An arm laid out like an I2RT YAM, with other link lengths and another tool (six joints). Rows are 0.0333 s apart.
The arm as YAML. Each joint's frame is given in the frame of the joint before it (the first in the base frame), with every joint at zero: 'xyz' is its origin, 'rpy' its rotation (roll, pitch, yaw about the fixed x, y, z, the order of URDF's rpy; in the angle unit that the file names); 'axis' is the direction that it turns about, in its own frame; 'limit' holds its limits. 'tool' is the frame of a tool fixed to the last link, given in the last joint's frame.
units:
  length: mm
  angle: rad
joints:
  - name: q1
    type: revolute
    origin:
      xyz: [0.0, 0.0, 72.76]
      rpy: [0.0, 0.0, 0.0]
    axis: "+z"
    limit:
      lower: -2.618
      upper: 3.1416
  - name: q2
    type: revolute
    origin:
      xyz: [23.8, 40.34, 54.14]
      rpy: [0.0, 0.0, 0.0]
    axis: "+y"
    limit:
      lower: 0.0
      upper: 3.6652
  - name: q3
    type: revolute
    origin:
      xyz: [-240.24, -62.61, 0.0]
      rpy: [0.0, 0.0, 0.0]
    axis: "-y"
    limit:
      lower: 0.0
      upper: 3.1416
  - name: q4
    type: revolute
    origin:
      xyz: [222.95, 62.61, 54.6]
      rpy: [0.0, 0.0, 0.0]
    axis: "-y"
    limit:
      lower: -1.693
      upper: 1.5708
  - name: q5
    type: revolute
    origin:
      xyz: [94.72, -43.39, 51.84]
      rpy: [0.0, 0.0, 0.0]
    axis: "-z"
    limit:
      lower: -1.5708
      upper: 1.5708
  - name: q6
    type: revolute
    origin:
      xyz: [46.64, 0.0, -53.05]
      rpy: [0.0, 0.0, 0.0]
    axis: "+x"
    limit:
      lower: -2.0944
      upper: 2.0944
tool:
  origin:
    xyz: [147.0, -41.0, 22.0]
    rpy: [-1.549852, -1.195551, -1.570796]
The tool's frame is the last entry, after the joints.
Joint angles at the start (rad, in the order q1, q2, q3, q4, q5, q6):
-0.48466, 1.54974, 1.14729, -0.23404, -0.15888, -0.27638
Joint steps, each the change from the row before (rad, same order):
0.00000, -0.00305, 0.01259, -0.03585, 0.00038, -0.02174
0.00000, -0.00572, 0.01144, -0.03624, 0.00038, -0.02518
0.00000, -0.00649, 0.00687, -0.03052, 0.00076, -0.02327
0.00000, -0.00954, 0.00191, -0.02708, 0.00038, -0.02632
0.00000, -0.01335, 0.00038, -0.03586, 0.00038, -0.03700
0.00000, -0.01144, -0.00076, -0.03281, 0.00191, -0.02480
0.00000, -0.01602, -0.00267, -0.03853, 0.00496, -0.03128
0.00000, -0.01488, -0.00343, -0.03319, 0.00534, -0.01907
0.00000, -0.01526, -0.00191, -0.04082, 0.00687, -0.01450
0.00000, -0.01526, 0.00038, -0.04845, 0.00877, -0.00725
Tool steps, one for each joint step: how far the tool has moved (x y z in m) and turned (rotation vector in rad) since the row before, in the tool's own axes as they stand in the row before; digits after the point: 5 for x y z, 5 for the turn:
-0.00251, -0.00069, -0.00164, -0.00213, -0.02023, -0.01813
-0.00227, -0.00103, -0.00241, -0.00159, -0.01924, -0.02177
-0.00272, -0.00091, -0.00224, -0.00144, -0.01733, -0.02022
-0.00312, -0.00123, -0.00260, -0.00062, -0.01593, -0.02354
-0.00498, -0.00185, -0.00335, -0.00003, -0.02256, -0.03308
-0.00570, -0.00122, -0.00267, -0.00088, -0.02237, -0.02090
-0.00686, -0.00127, -0.00375, -0.00308, -0.02576, -0.02693
-0.00652, -0.00085, -0.00337, -0.00316, -0.02226, -0.01542
-0.00824, -0.00071, -0.00355, -0.00365, -0.02803, -0.01005
-0.00985, -0.00038, -0.00378, -0.00455, -0.03343, -0.00219

